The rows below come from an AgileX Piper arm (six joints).
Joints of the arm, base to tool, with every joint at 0 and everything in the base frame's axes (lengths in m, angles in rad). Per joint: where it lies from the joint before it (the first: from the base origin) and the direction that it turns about. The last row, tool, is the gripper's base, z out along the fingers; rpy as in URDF.
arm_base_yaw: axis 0 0 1 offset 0.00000 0.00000 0.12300
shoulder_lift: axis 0 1 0 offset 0.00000 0.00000 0.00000
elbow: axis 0 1 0 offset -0.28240 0.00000 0.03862
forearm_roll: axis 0.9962 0 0.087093 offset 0.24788 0.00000 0.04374
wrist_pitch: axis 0 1 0 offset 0.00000 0.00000 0.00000
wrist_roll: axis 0.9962 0 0.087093 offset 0.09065 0.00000 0.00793
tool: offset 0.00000 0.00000 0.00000 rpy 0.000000 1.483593 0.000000
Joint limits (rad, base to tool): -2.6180..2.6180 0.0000..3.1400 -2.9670..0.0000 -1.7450..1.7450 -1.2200..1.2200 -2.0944..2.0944
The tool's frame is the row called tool.
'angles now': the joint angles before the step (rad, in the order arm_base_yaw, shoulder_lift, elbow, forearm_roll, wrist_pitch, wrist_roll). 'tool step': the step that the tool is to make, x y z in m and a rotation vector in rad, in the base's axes. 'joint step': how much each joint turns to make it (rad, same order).
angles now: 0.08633 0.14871 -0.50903 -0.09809 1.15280 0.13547
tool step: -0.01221 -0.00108 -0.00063 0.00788 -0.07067 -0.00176
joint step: -0.00005 -0.08032 0.00207 0.00004 0.00736 0.00177
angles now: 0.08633 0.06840 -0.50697 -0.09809 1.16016 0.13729
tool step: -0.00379 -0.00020 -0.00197 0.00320 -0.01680 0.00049
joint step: 0.00001 -0.02742 0.00555 0.00174 0.00488 0.00000
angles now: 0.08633 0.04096 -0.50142 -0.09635 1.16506 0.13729
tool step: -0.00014 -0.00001 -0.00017 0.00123 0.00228 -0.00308
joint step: -0.00199 0.00000 -0.00001 0.00002 0.00233 0.00158
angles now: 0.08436 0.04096 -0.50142 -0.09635 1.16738 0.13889
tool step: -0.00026 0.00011 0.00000 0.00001 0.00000 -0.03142
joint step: -0.03141 0.00000 0.00000 -0.00001 0.00000 0.00002
